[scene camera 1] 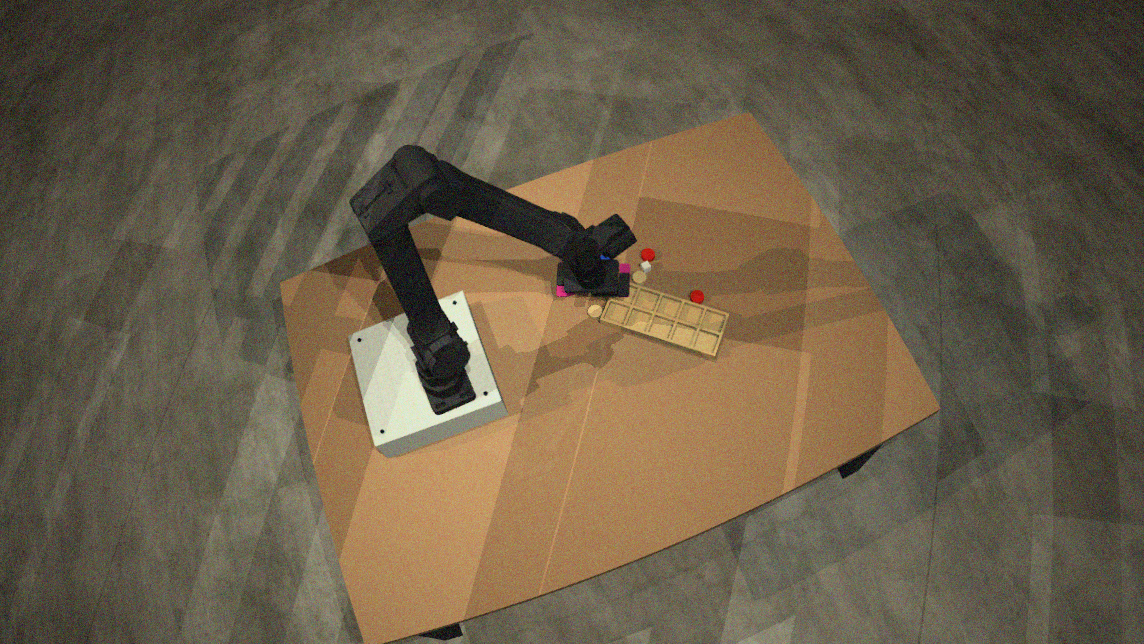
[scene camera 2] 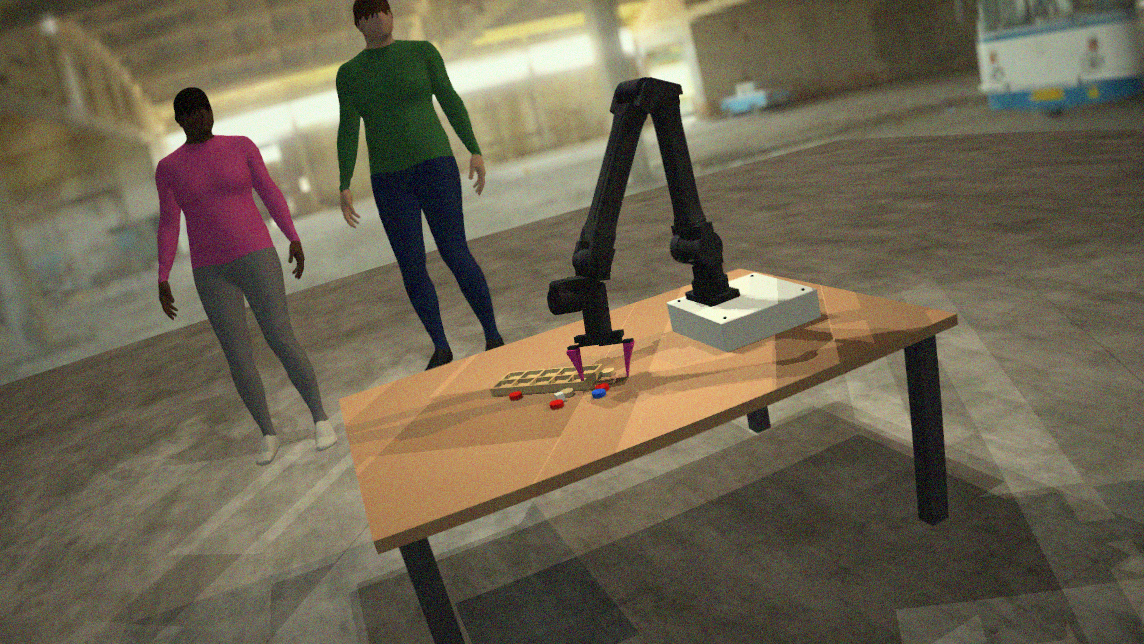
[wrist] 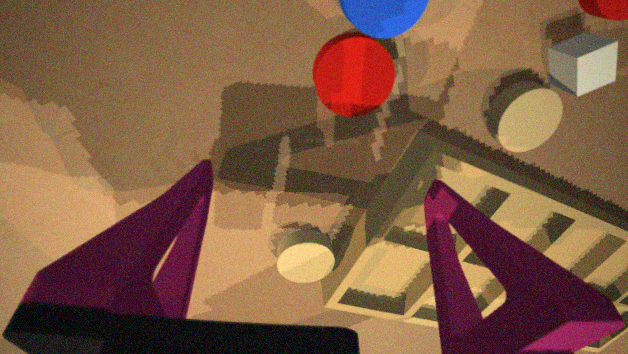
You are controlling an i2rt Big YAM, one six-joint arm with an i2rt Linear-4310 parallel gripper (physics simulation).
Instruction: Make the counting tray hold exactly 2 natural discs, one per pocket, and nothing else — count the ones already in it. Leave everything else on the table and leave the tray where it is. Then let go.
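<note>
Gripper open, touching a counting tray. White cube and blue disc resting on the table. Scene camera 2: gripper visible. Wrist view: gripper visible too.
</note>
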